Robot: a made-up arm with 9 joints. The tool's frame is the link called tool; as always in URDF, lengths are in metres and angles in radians. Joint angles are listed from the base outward. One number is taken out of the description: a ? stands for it. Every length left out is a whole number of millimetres.
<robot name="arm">
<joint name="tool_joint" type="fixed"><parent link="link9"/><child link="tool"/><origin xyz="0.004 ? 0" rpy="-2.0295 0.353 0.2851"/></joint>
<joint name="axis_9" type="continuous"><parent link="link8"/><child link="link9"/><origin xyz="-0.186 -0.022 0" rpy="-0.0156 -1.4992 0"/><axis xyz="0 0 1"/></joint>
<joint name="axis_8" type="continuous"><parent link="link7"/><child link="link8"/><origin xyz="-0.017 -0.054 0" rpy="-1.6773 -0.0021 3.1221"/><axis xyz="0 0 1"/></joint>
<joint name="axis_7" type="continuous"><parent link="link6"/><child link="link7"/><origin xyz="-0.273 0.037 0" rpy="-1.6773 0.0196 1.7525"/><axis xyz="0 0 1"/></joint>
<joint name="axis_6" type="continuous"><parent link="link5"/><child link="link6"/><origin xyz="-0.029 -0.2 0" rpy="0.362 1.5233 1.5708"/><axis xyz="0 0 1"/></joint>
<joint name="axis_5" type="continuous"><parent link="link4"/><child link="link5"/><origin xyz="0.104 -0.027 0" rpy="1.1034 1.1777 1.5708"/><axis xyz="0 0 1"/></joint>
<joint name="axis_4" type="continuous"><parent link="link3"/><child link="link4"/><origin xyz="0.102 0.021 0" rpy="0.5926 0.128 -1.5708"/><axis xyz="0 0 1"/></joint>
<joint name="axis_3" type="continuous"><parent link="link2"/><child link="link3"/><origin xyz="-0.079 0.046 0" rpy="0.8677 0.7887 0.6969"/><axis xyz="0 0 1"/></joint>
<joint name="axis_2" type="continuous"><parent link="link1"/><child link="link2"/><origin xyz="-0.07 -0.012 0" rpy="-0.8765 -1.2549 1.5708"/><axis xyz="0 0 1"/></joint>
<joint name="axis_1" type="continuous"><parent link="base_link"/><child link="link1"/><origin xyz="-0.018 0.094 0.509" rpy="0.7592 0.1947 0.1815"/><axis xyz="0 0 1"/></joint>
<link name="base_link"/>
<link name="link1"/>
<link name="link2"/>
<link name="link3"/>
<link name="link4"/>
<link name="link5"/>
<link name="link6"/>
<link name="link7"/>
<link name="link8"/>
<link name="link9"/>
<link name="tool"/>
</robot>
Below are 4 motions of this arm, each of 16 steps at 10 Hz.
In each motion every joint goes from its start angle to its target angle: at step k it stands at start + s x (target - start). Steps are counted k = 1, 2, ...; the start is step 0. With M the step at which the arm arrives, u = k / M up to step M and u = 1 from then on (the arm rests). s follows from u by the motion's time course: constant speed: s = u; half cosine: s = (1 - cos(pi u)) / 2; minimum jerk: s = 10 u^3 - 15 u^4 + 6 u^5.
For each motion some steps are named. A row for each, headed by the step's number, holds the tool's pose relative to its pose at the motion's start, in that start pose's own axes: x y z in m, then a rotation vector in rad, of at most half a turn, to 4 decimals.
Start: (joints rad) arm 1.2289 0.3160 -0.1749 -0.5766 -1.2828 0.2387 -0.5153 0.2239 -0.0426
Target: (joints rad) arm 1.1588 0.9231 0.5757 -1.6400 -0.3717 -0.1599 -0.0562 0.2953 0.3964
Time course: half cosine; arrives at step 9
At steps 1, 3, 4, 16:
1: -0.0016 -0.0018 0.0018 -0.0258 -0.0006 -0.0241
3: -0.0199 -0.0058 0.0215 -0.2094 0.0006 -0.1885
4: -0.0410 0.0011 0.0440 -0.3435 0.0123 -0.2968
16: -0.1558 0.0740 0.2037 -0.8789 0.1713 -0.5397

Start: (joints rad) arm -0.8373 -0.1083 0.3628 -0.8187 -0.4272 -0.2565 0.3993 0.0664 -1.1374
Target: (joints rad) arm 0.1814 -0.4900 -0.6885 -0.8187 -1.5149 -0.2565 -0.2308 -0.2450 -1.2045
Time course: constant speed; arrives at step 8
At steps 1, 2, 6, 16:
1: 0.0146 -0.0193 0.0102 -0.1004 0.0156 0.1827
2: 0.0390 -0.0339 0.0219 -0.2125 0.0087 0.3751
6: 0.1865 -0.0018 0.0982 -0.7932 -0.2653 1.1671
16: 0.2344 0.0758 0.1479 -1.1497 -0.5486 1.5336

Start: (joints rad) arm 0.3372 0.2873 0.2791 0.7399 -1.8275 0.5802 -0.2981 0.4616 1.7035
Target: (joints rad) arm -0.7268 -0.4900 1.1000 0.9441 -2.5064 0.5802 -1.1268 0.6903 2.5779
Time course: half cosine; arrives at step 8
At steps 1, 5, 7, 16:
1: -0.0048 0.0055 0.0041 0.0128 0.0134 -0.0479
5: 0.0074 0.0551 0.1795 -0.1168 0.5108 -0.7836
7: 0.0917 0.0422 0.2595 -0.3419 0.8715 -0.9597
16: 0.1075 0.0383 0.2674 -0.3798 0.9288 -0.9734

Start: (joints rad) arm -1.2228 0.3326 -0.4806 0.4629 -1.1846 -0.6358 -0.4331 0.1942 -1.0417
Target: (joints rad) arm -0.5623 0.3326 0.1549 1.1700 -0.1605 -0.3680 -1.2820 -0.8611 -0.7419
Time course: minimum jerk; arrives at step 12
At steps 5, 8, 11, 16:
5: -0.0642 0.0117 0.0444 -0.1398 0.3605 -0.7078
8: -0.1173 -0.0163 0.1150 -0.3271 1.0273 -1.5162
11: -0.1650 -0.0342 0.1487 -0.3967 1.4714 -1.8027
16: -0.1664 -0.0345 0.1496 -0.3980 1.4839 -1.8086

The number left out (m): -0.053
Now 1 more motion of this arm.
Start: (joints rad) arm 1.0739 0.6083 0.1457 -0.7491 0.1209 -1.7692 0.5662 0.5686 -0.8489
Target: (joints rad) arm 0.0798 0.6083 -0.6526 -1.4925 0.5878 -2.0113 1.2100 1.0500 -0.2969
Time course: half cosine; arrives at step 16
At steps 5, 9, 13, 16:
5: 0.0708 -0.1861 0.1327 -0.3398 -0.0854 0.2209
9: 0.3032 -0.2651 0.4969 -0.9087 -0.3223 0.6704
13: 0.4743 -0.0134 0.7646 -1.3095 -0.5615 1.1924
16: 0.4974 0.0912 0.8012 -1.3916 -0.6153 1.3588

